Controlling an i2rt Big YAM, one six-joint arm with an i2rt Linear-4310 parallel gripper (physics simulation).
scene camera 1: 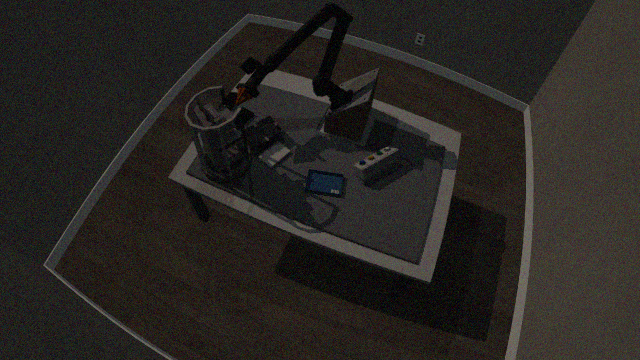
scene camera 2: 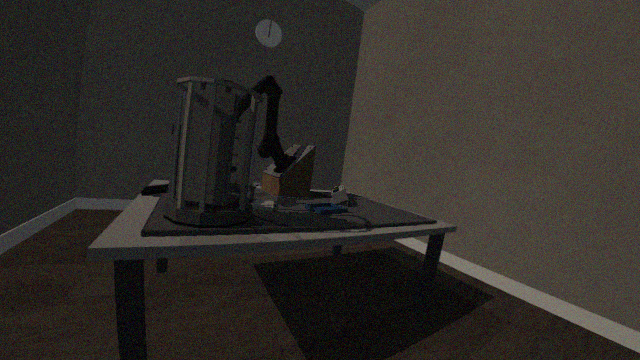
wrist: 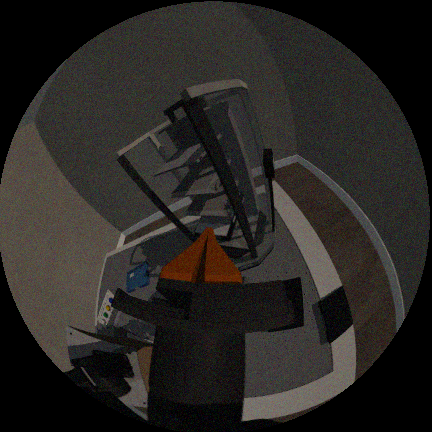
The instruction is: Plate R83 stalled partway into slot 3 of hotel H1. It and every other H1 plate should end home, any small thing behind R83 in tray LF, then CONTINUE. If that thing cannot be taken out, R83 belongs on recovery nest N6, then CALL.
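Frame: origin at the arm's base, x ahead, y left, z up, level; metres.
Where they show: gripper, fingertip midpoint: [scene camera 1: 236, 104] [wrist: 209, 231]; arm's base, origin of the base link: [scene camera 1: 342, 101] [scene camera 2: 285, 165].
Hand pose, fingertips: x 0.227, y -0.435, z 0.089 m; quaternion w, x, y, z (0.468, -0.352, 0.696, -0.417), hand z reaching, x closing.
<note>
Each offset is from my fingertips to the top centre of the thing. "*": to the spot under its first point. Level surfaces: height alone.
My gripper [scene camera 1: 237, 98] [wrist: 209, 231] is shut, its orange fingertips together with nothing between them. It is beside the upper part of the tall clear-walled housing {0.140 m ahead, 0.033 m right, 0.149 m up} [scene camera 2: 185, 145] [wrist: 220, 170], on the side facing the arm's base; the fingers are hidden in scene camera 2. Several grey shelves or plates show stacked inside the housing in the wrist view. The picture is too dark to tell which is R83, whether it sticks out of slot 3, or whether a small thing lies behind it. Tray LF and nest N6 cannot be identified by their labels.
A blue panel or shallow tray {0.146 m ahead, 0.440 m left, 0.223 m down} [scene camera 1: 325, 181] [wrist: 138, 276] lies on the grey mat {0.241 m down} [scene camera 1: 390, 220]. A box with coloured buttons {0.001 m back, 0.650 m left, 0.157 m down} [scene camera 1: 376, 158] [wrist: 106, 307] stands near it. A small white block {0.057 m ahead, 0.186 m left, 0.226 m down} [scene camera 1: 274, 154] and dark fixtures {* 0.004 m back, 0.110 m left, 0.181 m down} [scene camera 1: 262, 134] sit beside the housing. The arm stands on a sloped base [scene camera 2: 301, 176].
</note>
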